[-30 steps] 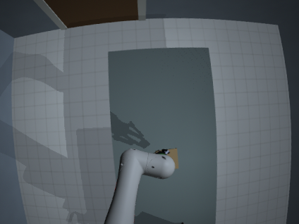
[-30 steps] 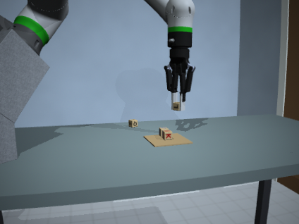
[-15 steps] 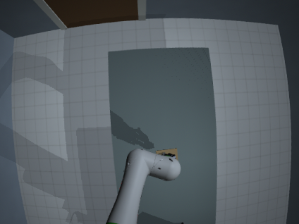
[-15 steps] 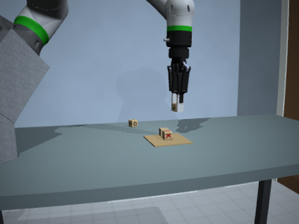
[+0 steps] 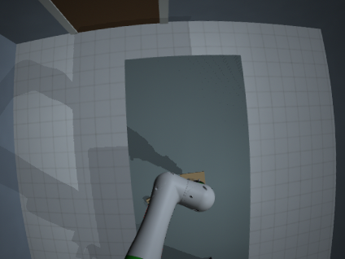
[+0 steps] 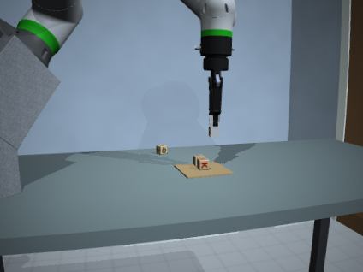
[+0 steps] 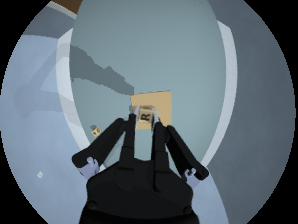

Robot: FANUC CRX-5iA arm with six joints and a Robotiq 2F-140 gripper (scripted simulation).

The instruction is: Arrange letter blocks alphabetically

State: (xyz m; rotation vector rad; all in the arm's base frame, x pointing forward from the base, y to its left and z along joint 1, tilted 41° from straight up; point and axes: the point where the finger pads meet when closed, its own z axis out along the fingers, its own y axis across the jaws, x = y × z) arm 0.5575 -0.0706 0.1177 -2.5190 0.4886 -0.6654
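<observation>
Right now my hand is 13 cm above the tan mat, 4 cm past it and 2 cm to the left of it.
</observation>
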